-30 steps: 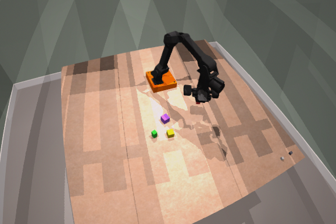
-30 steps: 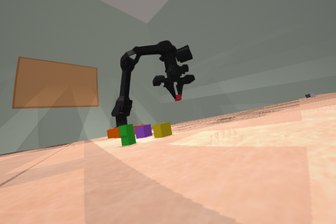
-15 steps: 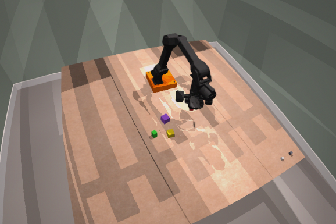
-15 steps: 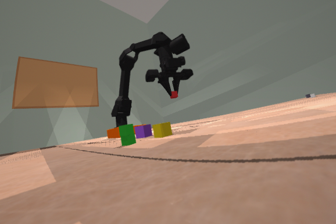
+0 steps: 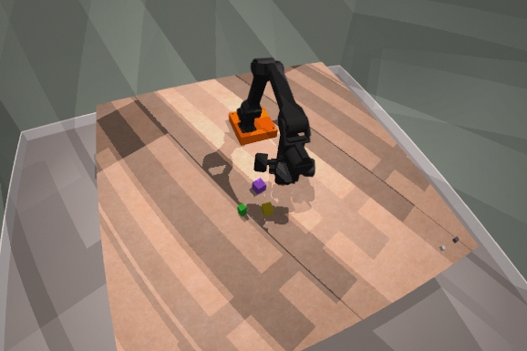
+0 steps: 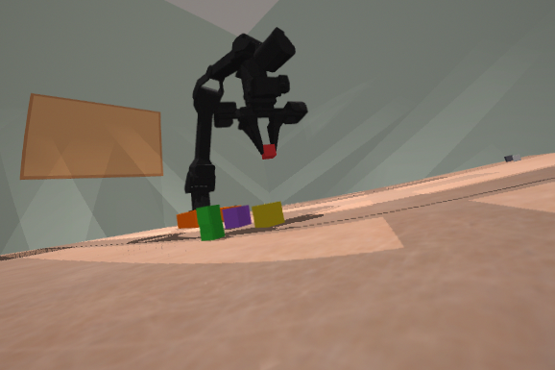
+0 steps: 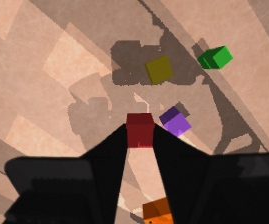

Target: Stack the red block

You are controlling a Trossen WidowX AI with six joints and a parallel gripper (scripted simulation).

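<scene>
My gripper tip is now 110 mm above the yellow block, 50 mm to the left of it and 20 mm short of it. Round my gripper tip: red block right at my gripper tip; purple block 110 mm below, 70 mm behind, 40 mm to the right.
</scene>
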